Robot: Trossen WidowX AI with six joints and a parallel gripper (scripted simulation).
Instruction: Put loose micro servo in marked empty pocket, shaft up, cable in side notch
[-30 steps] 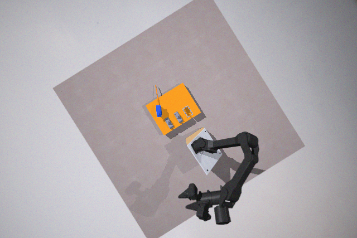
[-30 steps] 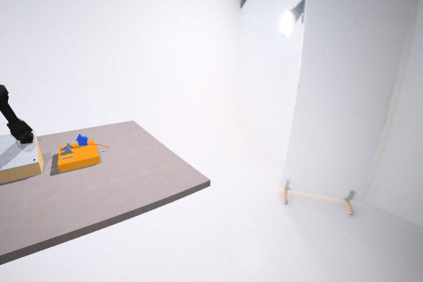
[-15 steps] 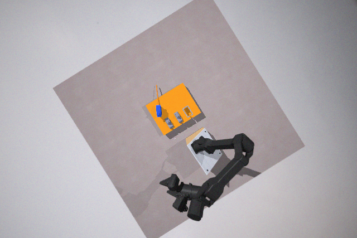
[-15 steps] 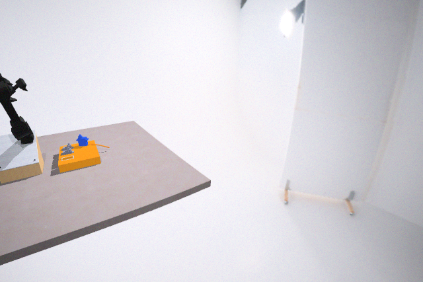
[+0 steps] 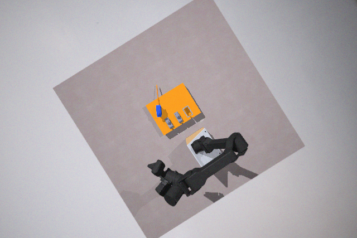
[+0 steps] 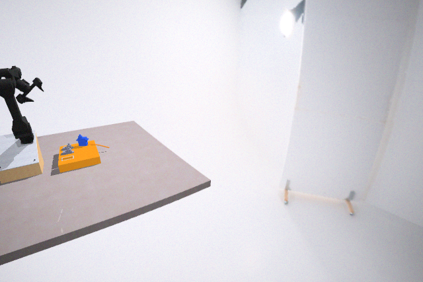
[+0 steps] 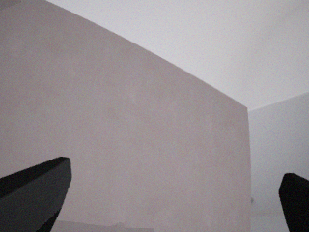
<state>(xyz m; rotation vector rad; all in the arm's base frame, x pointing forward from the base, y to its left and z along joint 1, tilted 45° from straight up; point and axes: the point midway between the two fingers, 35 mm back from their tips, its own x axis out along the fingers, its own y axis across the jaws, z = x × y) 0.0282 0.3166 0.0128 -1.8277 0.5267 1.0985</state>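
Right now my gripper tip is 37 cm above the orange robot deck, 25 cm short of it and 22 cm to the left of it.
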